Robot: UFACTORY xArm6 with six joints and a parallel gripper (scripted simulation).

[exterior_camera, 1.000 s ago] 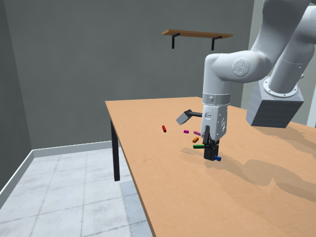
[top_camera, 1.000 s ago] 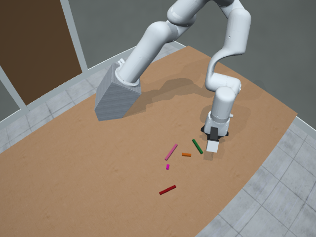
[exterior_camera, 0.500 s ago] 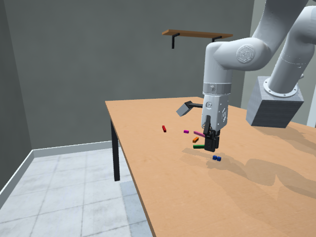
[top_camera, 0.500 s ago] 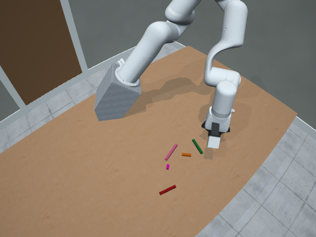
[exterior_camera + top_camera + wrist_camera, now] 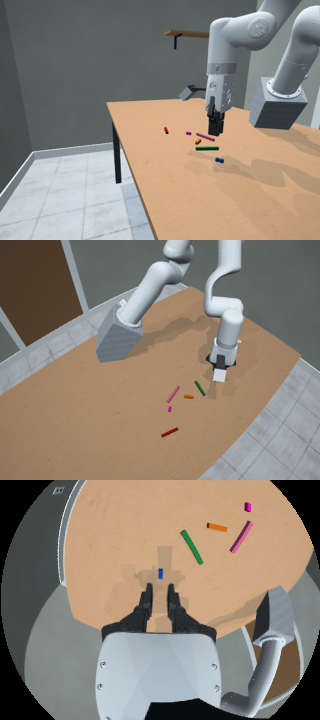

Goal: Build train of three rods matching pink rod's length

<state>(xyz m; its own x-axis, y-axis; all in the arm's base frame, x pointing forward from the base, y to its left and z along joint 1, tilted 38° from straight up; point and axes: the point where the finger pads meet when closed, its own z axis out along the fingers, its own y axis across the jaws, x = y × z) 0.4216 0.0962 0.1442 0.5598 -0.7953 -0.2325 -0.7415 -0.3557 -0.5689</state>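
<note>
The red rod is 5 cm ahead of my hand, 30 cm to the right of it and 10 cm below it. From my hand the other things lie so: pink rod: 8 cm behind, 18 cm to the right, 10 cm below; then green rod: 2 cm behind, 7 cm to the right, 10 cm below; then orange rod: 2 cm behind, 14 cm to the right, 10 cm below.
</note>
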